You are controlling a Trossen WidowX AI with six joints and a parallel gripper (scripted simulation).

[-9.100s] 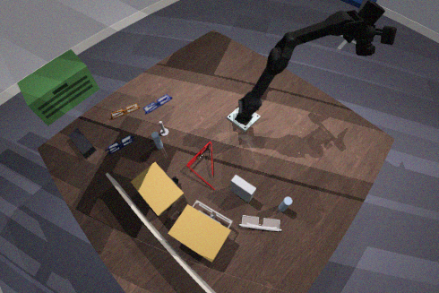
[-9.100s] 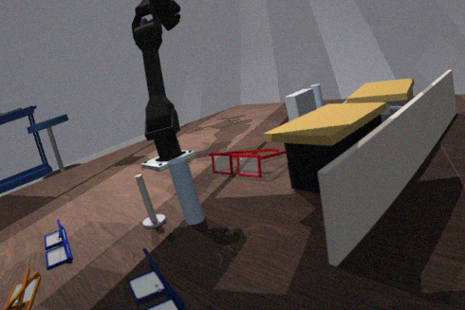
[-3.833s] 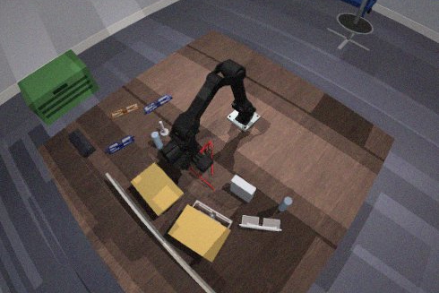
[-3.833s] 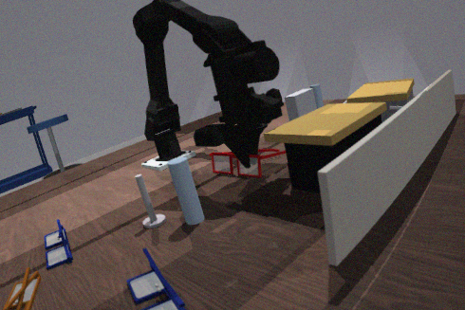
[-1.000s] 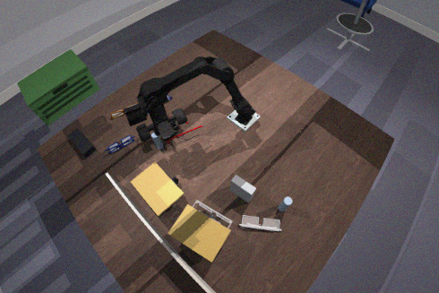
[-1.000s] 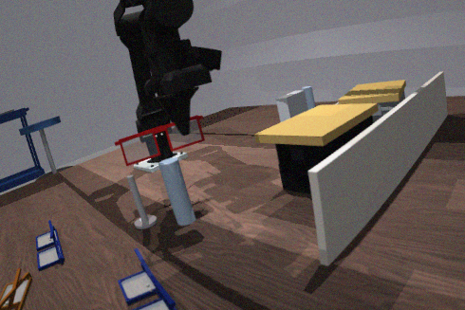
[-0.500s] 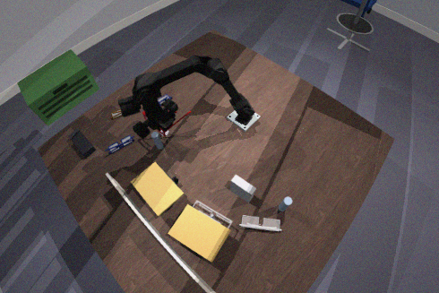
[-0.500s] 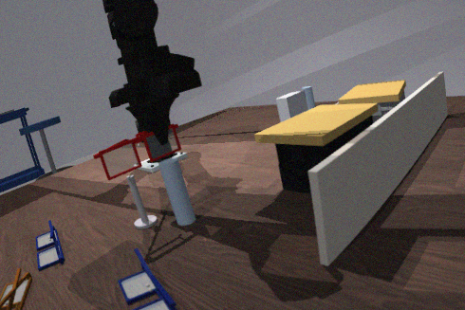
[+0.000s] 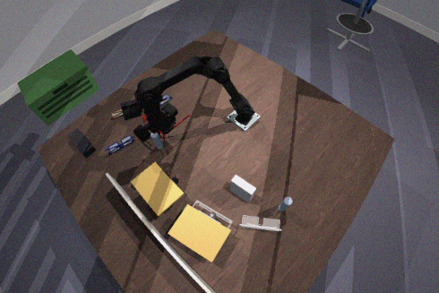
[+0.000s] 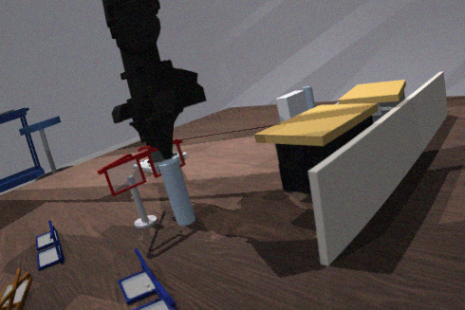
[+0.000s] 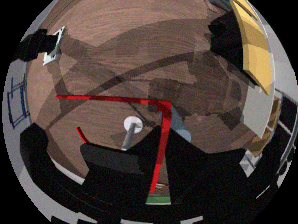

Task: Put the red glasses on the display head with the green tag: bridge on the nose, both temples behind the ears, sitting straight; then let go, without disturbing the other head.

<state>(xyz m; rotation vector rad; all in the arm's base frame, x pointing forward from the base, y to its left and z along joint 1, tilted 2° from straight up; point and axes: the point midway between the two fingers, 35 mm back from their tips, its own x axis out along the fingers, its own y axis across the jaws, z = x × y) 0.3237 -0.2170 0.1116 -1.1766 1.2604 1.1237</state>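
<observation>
My gripper tip is 50 mm past the white post, 50 mm to the left of it and 70 mm above it. From my gripper tip the other things lie so: dark box 240 mm ahead, 340 mm to the right, 80 mm below; then white box 10 mm behind, 410 mm to the left, 40 mm below; then long white board 310 mm ahead, 250 mm to the left, 40 mm below.
</observation>
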